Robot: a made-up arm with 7 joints.
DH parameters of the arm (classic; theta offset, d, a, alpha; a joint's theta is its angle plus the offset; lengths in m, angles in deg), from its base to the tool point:
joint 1: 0 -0.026 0.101 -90
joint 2: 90 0.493 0.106 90
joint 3: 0 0.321 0.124 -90
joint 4: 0 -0.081 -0.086 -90
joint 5: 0 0.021 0.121 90
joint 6: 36.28 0 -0.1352 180
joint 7: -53.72 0.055 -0.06 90
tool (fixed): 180 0.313 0 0
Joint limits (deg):
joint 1: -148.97..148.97
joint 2: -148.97..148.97
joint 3: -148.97..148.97
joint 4: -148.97..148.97
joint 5: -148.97..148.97
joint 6: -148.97..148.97
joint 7: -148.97..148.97
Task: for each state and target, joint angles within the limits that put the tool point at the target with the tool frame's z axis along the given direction. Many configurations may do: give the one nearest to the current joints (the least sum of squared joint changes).
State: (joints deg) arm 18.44 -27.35 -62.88 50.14 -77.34 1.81 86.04
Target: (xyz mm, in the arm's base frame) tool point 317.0 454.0 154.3 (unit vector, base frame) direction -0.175 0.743 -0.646
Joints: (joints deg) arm -22.51 -65.69 -82.31 37.73 -63.84 7.34 93.73
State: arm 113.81 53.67 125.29 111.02 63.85 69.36 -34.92
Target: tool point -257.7 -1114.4 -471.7 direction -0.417 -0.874 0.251
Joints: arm 148.97 94.63 94.01 110.33 119.92 101.18 -0.82
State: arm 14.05 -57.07 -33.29 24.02 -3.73 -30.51 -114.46
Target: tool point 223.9 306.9 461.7 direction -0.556 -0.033 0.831
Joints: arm -5.55 -67.90 -11.03 -0.51 -17.15 -52.82 -87.55
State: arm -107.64 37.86 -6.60 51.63 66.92 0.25 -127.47
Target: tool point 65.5 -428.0 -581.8 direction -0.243 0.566 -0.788
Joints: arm -114.93 7.14 19.25 71.62 55.09 5.36 -144.31
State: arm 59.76 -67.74 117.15 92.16 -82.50 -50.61 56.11
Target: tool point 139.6 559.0 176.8 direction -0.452 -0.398 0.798
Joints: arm 26.76 -22.29 81.07 110.70 -70.52 -61.92 106.77
